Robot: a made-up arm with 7 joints. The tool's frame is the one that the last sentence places.
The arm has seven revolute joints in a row. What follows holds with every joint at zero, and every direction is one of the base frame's. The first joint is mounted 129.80 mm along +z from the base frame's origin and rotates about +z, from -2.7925 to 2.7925 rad. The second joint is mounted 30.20 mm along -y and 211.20 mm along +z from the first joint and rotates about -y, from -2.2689 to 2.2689 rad. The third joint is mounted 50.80 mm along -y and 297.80 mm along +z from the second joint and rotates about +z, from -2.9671 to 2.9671 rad. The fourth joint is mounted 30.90 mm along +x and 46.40 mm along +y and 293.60 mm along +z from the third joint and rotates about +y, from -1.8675 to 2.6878 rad. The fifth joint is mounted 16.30 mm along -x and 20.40 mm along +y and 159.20 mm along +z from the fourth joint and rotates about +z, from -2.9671 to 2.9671 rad. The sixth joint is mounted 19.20 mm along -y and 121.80 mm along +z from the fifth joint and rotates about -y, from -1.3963 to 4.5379 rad. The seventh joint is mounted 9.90 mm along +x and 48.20 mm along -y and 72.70 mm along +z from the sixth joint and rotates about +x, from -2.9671 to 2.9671 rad. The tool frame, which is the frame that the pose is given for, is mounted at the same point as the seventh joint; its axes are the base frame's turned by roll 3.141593, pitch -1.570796 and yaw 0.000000 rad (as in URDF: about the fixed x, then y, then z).
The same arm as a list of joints. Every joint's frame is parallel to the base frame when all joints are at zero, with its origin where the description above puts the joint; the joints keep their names.
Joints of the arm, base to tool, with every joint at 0 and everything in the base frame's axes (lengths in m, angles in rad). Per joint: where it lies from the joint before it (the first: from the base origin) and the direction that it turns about. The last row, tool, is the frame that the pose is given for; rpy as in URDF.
joint 1: axis 0 0 1 origin 0.0000 0.0000 0.1298
joint 2: axis 0 -1 0 origin 0.0000 -0.0302 0.2112
joint 3: axis 0 0 1 origin 0.0000 -0.0508 0.2978
joint 4: axis 0 1 0 origin 0.0309 0.0464 0.2936
joint 5: axis 0 0 1 origin -0.0163 0.0204 0.1592
joint 6: axis 0 -1 0 origin 0.0000 -0.0192 0.1218
joint 7: axis 1 0 0 origin 0.0099 -0.0482 0.0727
tool: origin 0.0000 0.0000 0.0000 rpy -3.1416 -1.5708 0.0000
Joint limits (rad, base to tool): -2.7925..2.7925 -2.2689..2.2689 -2.9671..2.9671 -1.8675..2.6878 -2.9671..2.9671 -1.3963..4.5379 -2.9671..2.9671

